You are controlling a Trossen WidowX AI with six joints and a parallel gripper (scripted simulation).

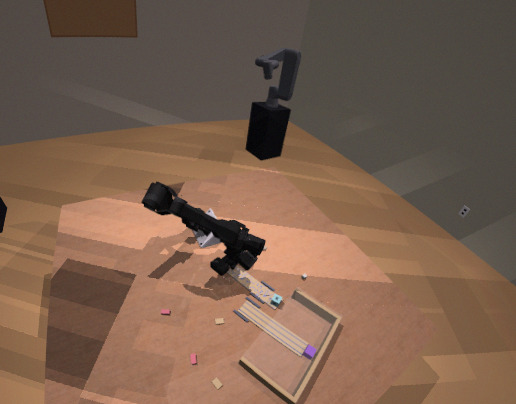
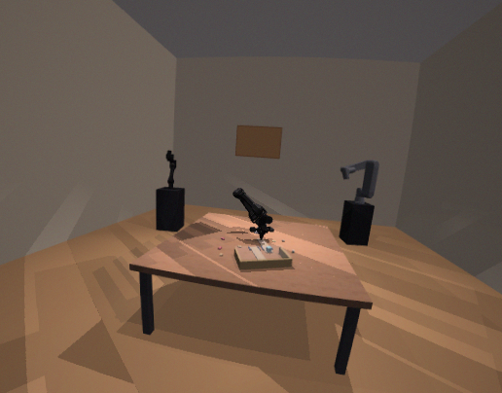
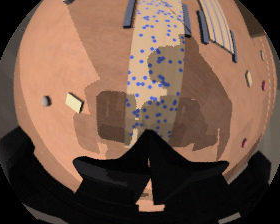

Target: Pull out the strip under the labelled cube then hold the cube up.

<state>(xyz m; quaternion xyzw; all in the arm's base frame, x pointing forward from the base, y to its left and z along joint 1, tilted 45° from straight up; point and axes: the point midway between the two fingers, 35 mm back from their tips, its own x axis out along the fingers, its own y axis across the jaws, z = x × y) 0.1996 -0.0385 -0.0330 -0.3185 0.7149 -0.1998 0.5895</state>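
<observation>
My gripper tip is 100 mm short of the dotted strip and 20 mm to the right of it. From my gripper tip the other things lie so: labelled cyan cube (210 mm ahead, 50 mm to the left, 20 mm above); tiny white cube (230 mm to the left, 190 mm ahead).
</observation>
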